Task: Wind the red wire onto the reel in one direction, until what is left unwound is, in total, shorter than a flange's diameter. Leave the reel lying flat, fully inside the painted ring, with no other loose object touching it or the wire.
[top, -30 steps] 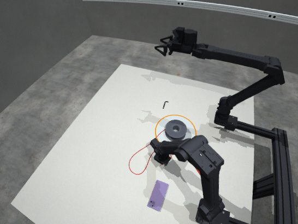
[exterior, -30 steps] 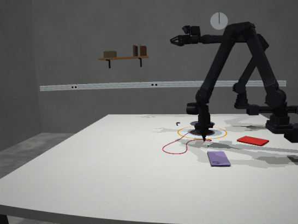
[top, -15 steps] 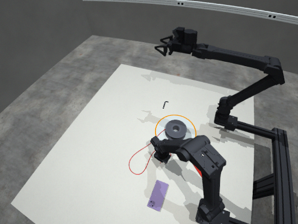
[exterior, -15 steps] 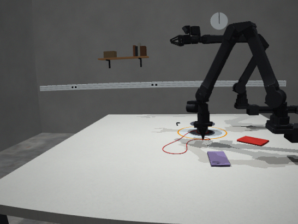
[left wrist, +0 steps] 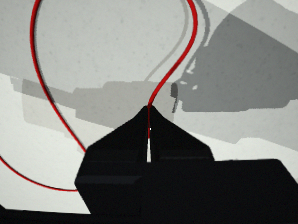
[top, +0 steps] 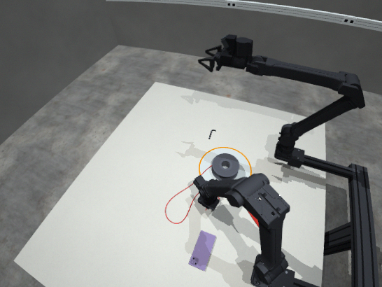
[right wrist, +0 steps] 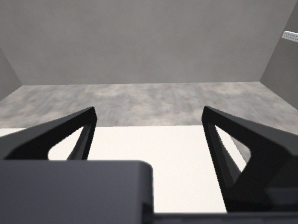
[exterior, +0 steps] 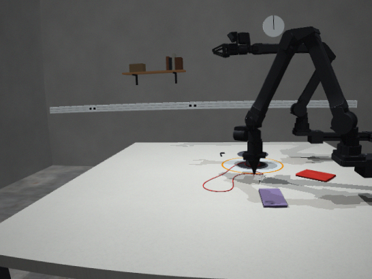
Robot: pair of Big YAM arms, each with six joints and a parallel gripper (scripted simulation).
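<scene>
Right now my right hand is 62 cm above the dark grey reel, 21 cm past it and 17 cm to the right of it. Round my right hand: orange painted ring: 65 cm below, 21 cm behind, 17 cm to the left; then small black hex key: 65 cm below, 10 cm to the right, 4 cm behind.
</scene>
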